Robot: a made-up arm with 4 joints. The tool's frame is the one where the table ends. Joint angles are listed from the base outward.
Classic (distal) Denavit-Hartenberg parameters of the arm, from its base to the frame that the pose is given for. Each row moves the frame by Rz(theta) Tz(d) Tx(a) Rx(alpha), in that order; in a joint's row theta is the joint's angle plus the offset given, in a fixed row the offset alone. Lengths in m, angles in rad.
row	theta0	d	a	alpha
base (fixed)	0	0	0	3.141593
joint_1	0	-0.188	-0.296	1.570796
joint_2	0.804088	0	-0.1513	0
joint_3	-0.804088	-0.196	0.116	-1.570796
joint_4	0.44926	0	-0.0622	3.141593
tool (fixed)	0.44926	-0.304	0	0
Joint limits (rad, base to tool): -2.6..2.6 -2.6..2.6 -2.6..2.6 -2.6..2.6
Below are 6 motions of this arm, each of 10 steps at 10 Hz.
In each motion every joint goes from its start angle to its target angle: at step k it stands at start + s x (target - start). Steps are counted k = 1, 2, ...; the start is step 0. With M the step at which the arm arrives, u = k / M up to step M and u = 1 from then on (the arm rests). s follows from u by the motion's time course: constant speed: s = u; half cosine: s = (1 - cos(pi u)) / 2; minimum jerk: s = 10 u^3 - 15 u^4 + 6 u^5.
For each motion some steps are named. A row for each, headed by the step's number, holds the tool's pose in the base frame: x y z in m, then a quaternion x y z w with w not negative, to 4 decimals.
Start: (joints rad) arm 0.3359 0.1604 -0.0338 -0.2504
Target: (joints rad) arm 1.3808 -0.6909 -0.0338 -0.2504
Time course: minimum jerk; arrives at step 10
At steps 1, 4, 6, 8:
1: -0.4053 -0.0496 0.0033 0.0175 0.0570 -0.0471 0.9971
4: -0.3606 0.0503 -0.0082 -0.0318 -0.0643 -0.2066 0.9758
6: -0.2856 0.1282 -0.0044 -0.1363 -0.1794 -0.3788 0.8976
8: -0.2306 0.1601 0.0096 -0.2343 -0.2343 -0.4810 0.8117

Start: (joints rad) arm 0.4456 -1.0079 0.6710 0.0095
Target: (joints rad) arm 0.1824 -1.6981 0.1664 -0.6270
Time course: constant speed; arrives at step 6
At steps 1, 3, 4, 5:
1: -0.2844 -0.0688 -0.0914 -0.0653 -0.2566 -0.1466 0.9531
3: -0.1989 -0.1323 -0.0279 -0.1380 -0.4287 -0.0023 0.8929
4: -0.1645 -0.1556 0.0148 -0.1803 -0.5057 0.0610 0.8415
5: -0.1381 -0.1739 0.0624 -0.2256 -0.5754 0.1154 0.7776

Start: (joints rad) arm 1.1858 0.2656 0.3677 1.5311
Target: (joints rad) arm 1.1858 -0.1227 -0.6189 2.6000
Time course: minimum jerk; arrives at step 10
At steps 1, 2, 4, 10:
1: -0.2910 0.3474 -0.0090 -0.0539 0.3010 -0.9316 0.1964
2: -0.2838 0.3261 -0.0154 -0.0553 0.2677 -0.9461 0.1735
4: -0.2478 0.2110 -0.0183 -0.0330 0.0926 -0.9943 0.0425
10: -0.2052 -0.0001 0.1793 -0.2354 0.2755 0.8841 0.2950

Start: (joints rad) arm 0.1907 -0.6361 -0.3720 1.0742
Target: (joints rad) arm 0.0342 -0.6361 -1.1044 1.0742
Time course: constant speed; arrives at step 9
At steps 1, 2, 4, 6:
1: -0.1446 -0.1106 0.1728 0.2256 -0.4665 -0.4995 0.6942
2: -0.1405 -0.1134 0.1991 0.2449 -0.4953 -0.4809 0.6807
4: -0.1384 -0.1180 0.2518 0.2837 -0.5496 -0.4422 0.6496
6: -0.1447 -0.1218 0.3034 0.3225 -0.5990 -0.4018 0.6130

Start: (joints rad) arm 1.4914 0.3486 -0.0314 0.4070
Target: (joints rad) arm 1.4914 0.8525 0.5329 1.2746
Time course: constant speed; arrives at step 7
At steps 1, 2, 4, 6, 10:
1: -0.1766 0.3997 0.0224 0.1075 0.2064 -0.8242 0.5163
2: -0.1751 0.4301 0.0353 0.1244 0.2798 -0.8365 0.4544
4: -0.1743 0.4851 0.0737 0.1298 0.4281 -0.8326 0.3265
6: -0.1764 0.5293 0.1273 0.0980 0.5697 -0.7906 0.2017
10: -0.1784 0.5463 0.1594 0.0691 0.6349 -0.7560 0.1437

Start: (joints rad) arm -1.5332 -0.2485 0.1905 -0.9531
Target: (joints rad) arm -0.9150 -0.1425 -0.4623 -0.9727
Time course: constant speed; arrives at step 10
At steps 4, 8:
4: 0.1390 -0.3310 -0.0024 0.0223 -0.1361 0.8930 0.4285
8: 0.0848 -0.3032 0.0404 0.0086 -0.2450 0.8177 0.5208

